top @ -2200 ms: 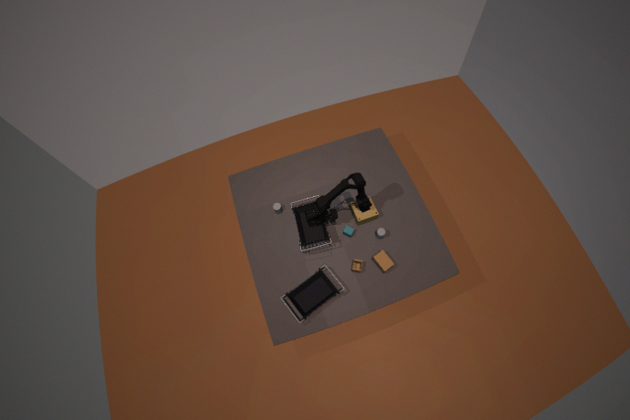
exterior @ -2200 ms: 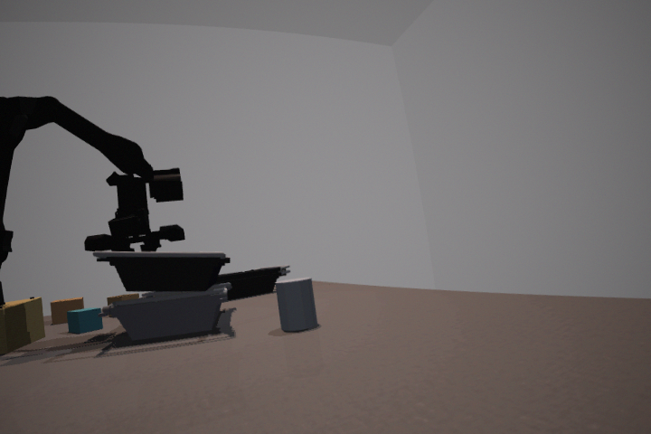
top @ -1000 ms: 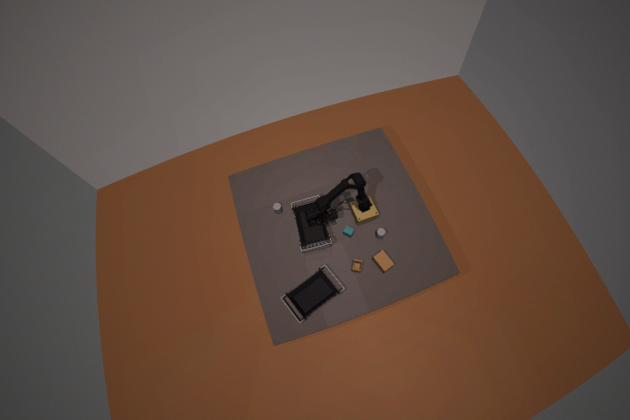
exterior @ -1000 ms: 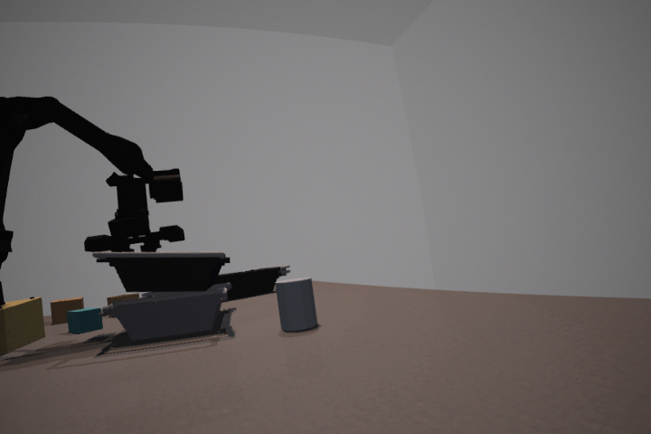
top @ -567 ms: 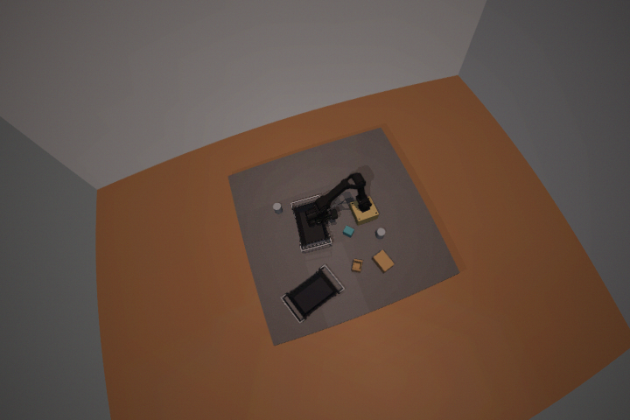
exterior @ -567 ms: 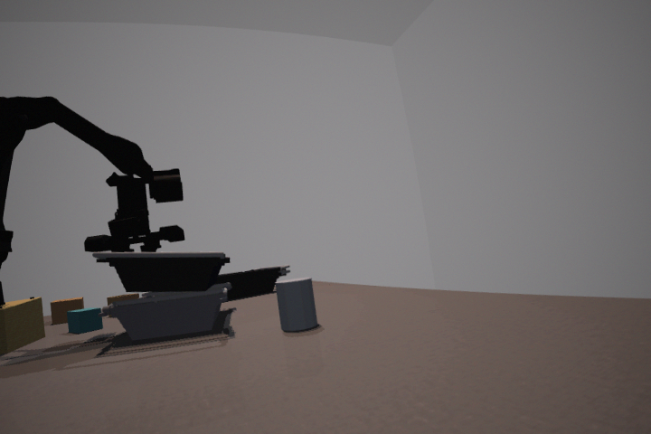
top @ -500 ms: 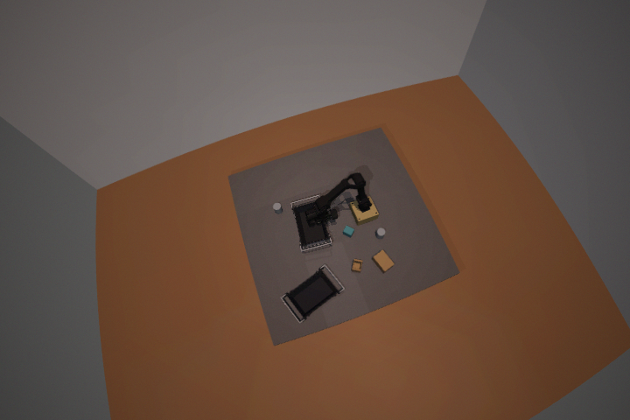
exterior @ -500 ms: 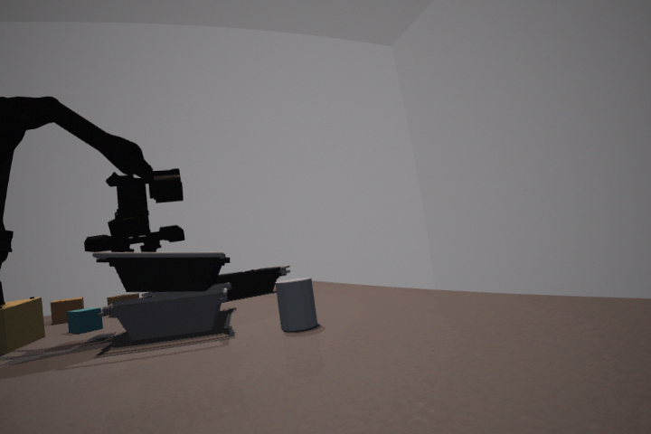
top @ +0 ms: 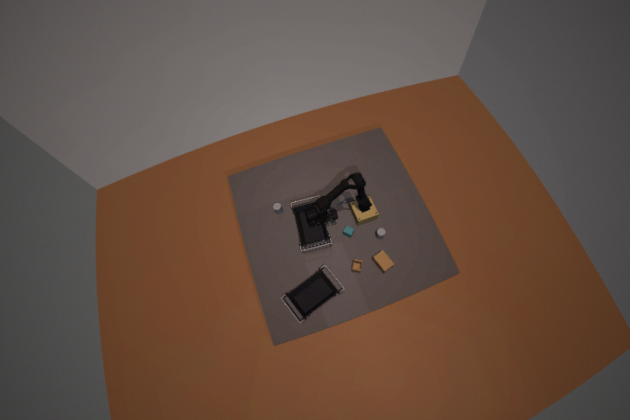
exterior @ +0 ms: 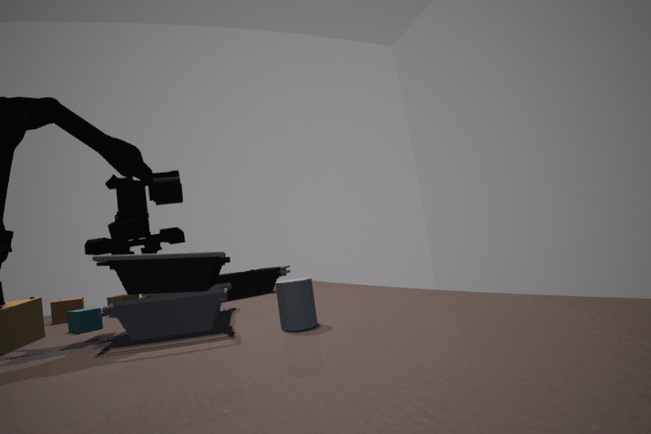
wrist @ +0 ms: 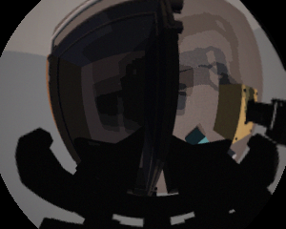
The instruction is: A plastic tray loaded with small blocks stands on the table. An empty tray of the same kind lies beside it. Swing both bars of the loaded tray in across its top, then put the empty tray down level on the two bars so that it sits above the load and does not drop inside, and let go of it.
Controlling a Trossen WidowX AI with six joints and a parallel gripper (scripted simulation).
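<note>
My gripper tip is now 70 mm short of the black tray, 30 mm below it and 20 mm to the left of it. The rest, counted from my gripper tip: tan box (350 mm to the left, 70 mm below, 70 mm behind); teal block (130 mm behind, 120 mm to the left, 60 mm below); flat tan block (410 mm to the left, 230 mm behind, 60 mm below).
</note>
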